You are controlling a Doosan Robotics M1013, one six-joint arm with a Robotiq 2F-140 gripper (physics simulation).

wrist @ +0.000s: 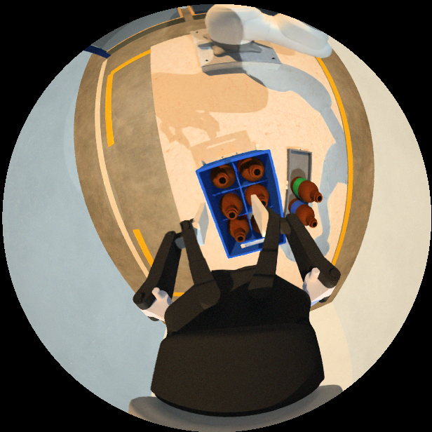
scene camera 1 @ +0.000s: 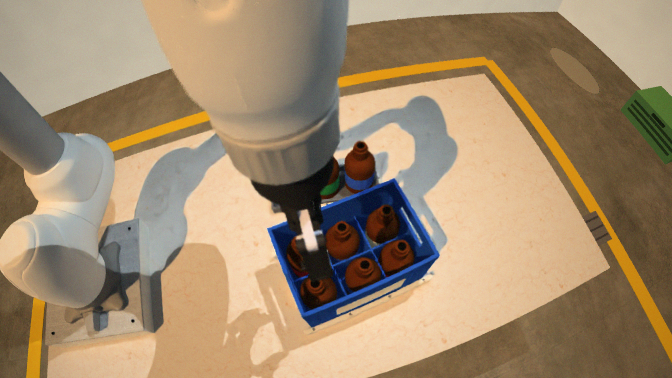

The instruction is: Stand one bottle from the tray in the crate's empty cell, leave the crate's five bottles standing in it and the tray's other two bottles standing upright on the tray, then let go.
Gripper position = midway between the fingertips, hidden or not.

In view: my gripper (scene camera 1: 314, 247), a blue-banded bottle (scene camera 1: 359, 163), a blue-banded bottle (scene camera 1: 343, 241) and a blue-banded bottle (scene camera 1: 362, 272).
My gripper is seen too in the wrist view (wrist: 229, 207).
